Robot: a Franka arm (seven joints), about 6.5 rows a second.
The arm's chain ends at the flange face. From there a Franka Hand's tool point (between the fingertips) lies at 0.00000 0.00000 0.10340 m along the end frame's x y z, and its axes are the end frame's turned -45 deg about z.
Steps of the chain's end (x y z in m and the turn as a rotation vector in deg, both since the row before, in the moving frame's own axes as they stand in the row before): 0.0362 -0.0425 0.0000 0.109 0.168 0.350; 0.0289 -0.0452 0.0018 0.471 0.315 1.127; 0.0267 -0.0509 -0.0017 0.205 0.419 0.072; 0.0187 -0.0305 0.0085 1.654 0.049 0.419; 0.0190 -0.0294 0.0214 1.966 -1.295 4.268; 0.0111 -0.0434 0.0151 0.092 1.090 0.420; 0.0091 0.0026 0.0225 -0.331 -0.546 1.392
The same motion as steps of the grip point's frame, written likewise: 0.0560 -0.0044 0.0000 -0.042 0.196 0.350; 0.0534 -0.0117 0.0018 0.110 0.556 1.127; 0.0557 -0.0168 -0.0017 -0.151 0.441 0.072; 0.0370 -0.0104 0.0085 1.135 1.204 0.419; 0.0352 -0.0115 0.0213 2.306 0.474 4.268; 0.0400 -0.0216 0.0151 -0.706 0.836 0.420; 0.0035 0.0080 0.0225 0.152 -0.620 1.392
